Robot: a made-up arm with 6 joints.
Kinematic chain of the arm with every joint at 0, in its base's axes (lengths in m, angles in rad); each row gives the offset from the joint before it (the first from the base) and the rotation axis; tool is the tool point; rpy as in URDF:
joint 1: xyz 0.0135 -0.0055 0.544 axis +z
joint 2: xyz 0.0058 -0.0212 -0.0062 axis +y
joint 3: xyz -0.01 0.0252 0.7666 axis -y
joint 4: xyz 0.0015 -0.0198 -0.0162 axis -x
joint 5: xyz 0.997 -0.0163 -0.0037 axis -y
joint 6: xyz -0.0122 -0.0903 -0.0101 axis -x
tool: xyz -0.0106 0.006 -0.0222 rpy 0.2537 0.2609 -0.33
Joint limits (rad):
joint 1: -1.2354..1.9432
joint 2: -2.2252..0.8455
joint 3: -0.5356..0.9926
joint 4: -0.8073..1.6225
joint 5: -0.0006..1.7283
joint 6: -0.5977..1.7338
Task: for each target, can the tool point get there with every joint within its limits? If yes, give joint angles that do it. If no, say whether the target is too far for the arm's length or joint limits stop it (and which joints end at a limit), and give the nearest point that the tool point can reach.
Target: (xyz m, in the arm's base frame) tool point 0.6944 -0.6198 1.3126
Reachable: yes | joints -0.5984 -0.1040 -0.0928 0.5707 0.4601 0.0191
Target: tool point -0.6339 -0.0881 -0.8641
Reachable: no: joint limits stop it (at a limit: joint 2, joint 3, joint 4, joint 5, joint 6) | nearest point -1.5347 -0.2030 -0.1246 | short by 1.171 m
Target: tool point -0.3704 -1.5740 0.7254
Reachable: yes | joints 1.2543 -1.9551 0.7609 -0.1813 1.4757 0.6272
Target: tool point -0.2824 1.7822 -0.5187
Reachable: no: too far | nearest point -0.5463 1.5035 -0.1252 | short by 0.550 m
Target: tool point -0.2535 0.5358 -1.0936
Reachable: no: joint limits stop it (at a limit: joint 1, joint 2, joint 3, joint 4, joint 5) | nearest point -0.1561 0.6373 0.0171 | short by 1.120 m
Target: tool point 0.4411 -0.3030 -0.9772
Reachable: no: joint limits stop it (at a limit: joint 2, joint 3, joint 4, joint 5) | nearest point 0.5574 -0.3839 0.0172 | short by 1.004 m
